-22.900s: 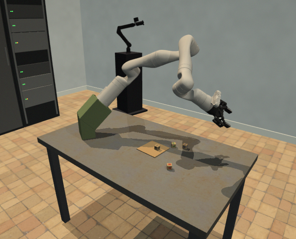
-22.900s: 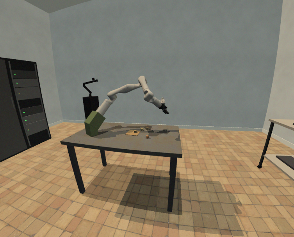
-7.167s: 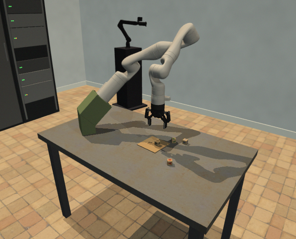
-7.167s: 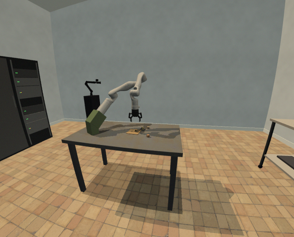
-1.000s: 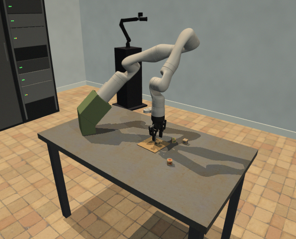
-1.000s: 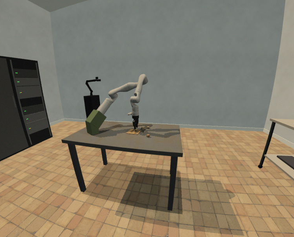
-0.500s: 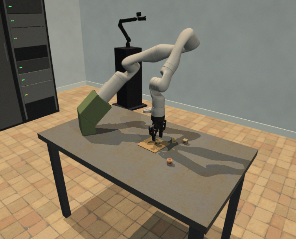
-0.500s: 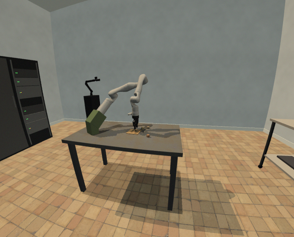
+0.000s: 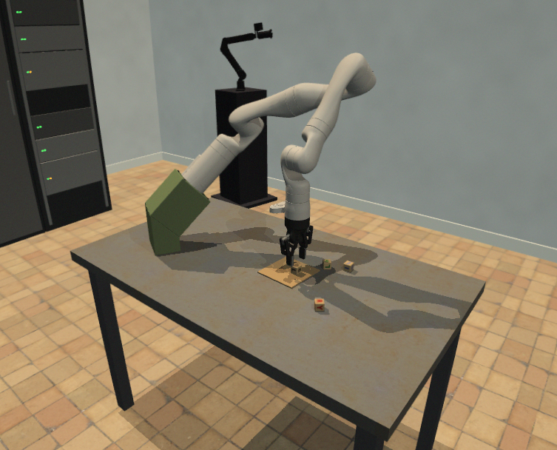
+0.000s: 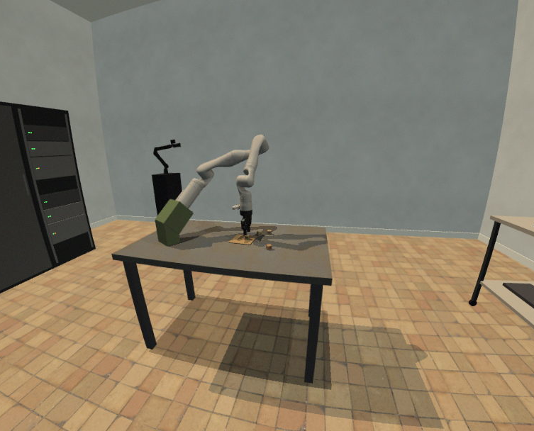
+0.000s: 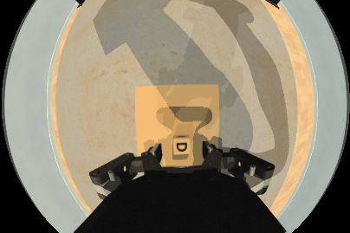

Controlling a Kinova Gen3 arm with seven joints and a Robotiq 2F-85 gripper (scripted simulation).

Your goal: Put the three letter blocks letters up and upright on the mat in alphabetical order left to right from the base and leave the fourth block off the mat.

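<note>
The tan mat lies 50 mm below my hand, 20 mm behind it and 10 mm to the right of it.
</note>
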